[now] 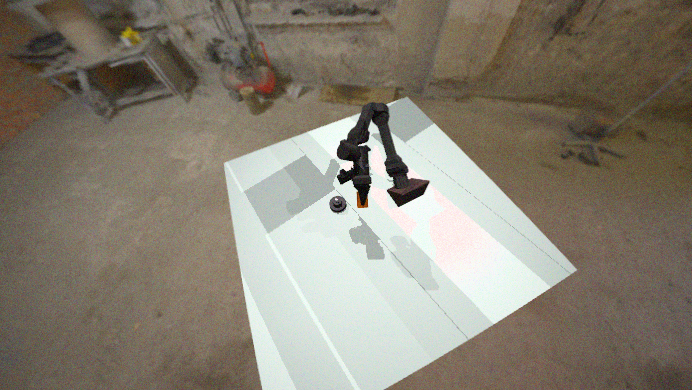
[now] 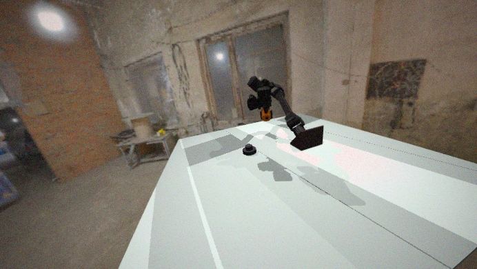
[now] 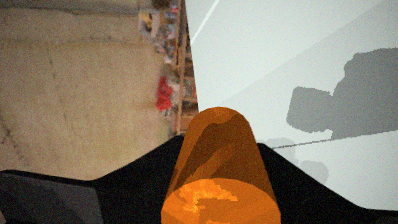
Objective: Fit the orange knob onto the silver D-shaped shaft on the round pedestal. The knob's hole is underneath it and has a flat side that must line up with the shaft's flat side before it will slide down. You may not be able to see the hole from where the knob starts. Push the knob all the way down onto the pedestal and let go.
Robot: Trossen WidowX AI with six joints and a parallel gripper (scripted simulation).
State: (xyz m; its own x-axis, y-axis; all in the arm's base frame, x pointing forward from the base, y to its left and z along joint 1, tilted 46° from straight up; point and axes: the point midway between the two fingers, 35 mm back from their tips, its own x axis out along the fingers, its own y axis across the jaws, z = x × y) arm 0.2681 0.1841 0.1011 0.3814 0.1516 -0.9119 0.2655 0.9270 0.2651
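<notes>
The orange knob lies 10 mm behind my gripper tip, 30 mm to the right of it and 20 mm above it. The rest, counted from my gripper tip: round pedestal 40 mm ahead, 170 mm to the right, 210 mm below.
</notes>
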